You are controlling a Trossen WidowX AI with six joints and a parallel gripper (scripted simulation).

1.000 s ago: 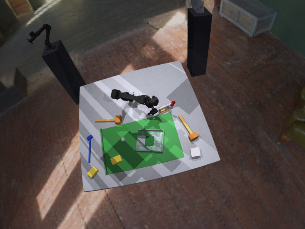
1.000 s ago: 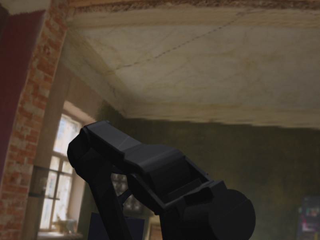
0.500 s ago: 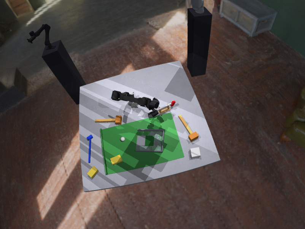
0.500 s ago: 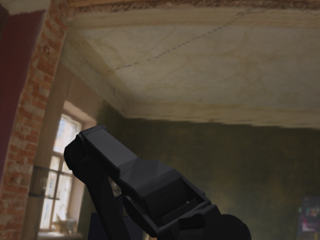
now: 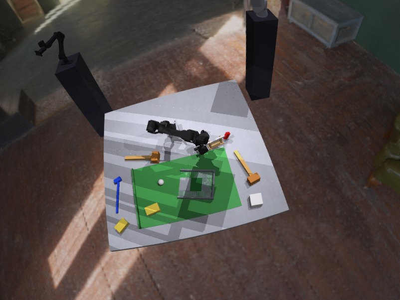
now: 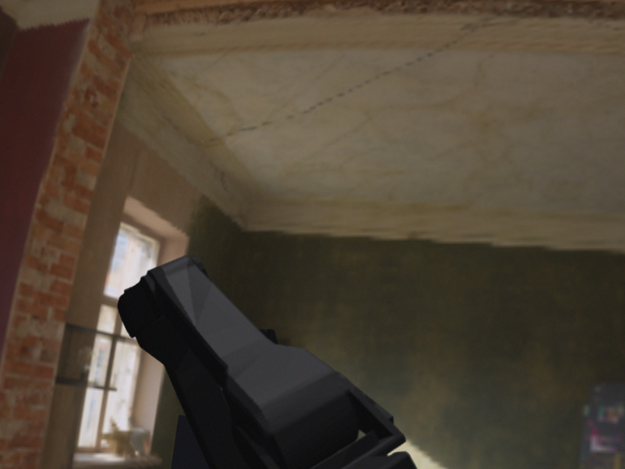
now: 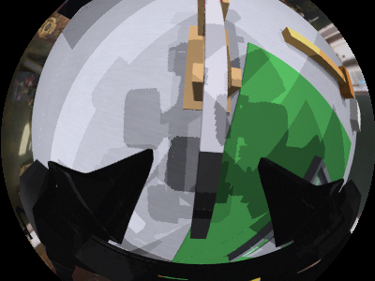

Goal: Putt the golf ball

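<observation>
Now: the red putter 80 mm to the left of my gripper tip, 30 mm behind it and 10 mm above it. From my gripper tip the other things lie so: small wooden fence: 100 mm to the left, 30 mm behind, 10 mm below; white golf ball: 350 mm to the right, 200 mm ahead, 20 mm below; white cube: 490 mm ahead, 270 mm to the left, 20 mm below.
</observation>
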